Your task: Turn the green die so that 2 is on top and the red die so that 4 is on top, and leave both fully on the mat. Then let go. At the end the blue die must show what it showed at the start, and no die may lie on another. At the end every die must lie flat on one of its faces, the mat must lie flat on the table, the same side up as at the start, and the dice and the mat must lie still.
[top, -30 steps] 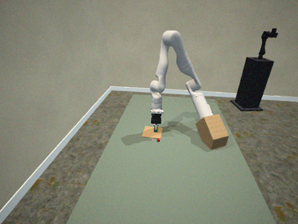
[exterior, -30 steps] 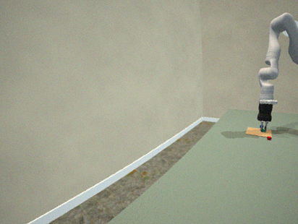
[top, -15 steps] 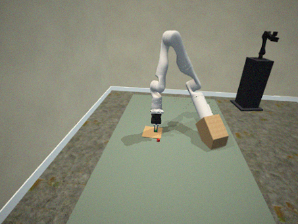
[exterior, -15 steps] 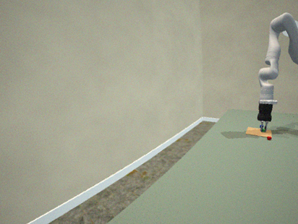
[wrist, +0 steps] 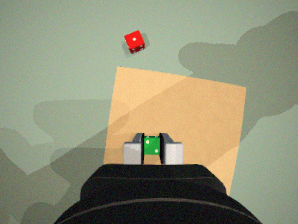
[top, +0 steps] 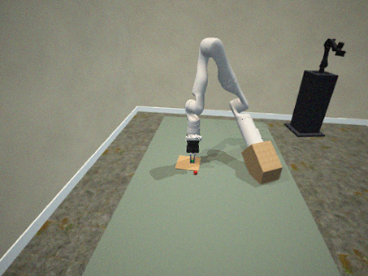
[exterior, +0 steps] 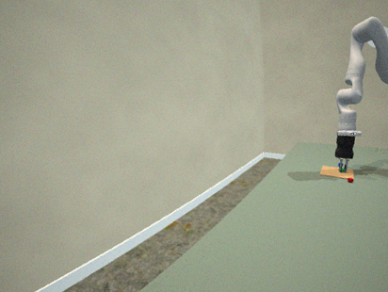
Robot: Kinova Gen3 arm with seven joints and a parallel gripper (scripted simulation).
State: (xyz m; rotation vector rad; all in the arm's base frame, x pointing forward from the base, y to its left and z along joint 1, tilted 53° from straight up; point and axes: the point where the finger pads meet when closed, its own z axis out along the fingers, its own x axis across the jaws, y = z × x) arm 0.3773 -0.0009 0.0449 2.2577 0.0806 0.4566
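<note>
Now: hand 10 mm above the green die. The rest, counted from my hand: red die 10 mm behind, 100 mm to the left, 20 mm below; then tan mat 20 mm ahead, 20 mm below; then blue die 20 mm behind, 120 mm to the right, 20 mm below.
</note>
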